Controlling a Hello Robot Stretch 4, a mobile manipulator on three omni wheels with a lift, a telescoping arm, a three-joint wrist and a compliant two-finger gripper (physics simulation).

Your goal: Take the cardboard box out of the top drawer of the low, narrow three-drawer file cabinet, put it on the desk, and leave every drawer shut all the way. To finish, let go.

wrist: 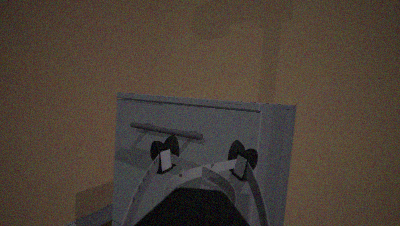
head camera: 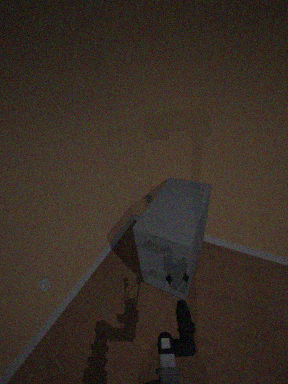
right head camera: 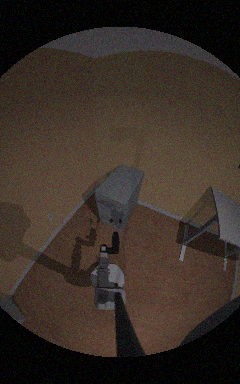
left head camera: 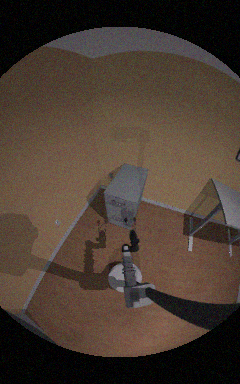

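Observation:
The low grey file cabinet stands in the corner of the room. Its top drawer looks shut, with a bar handle across its front. My gripper is open and empty in front of the cabinet's drawer side. In the wrist view its left fingertip shows just below the handle's middle and its right fingertip right of the handle. The desk stands to the right. The cardboard box does not show in any view.
Walls with a white baseboard run close behind and left of the cabinet. The desk's metal legs stand on the wooden floor. My arm reaches toward the cabinet.

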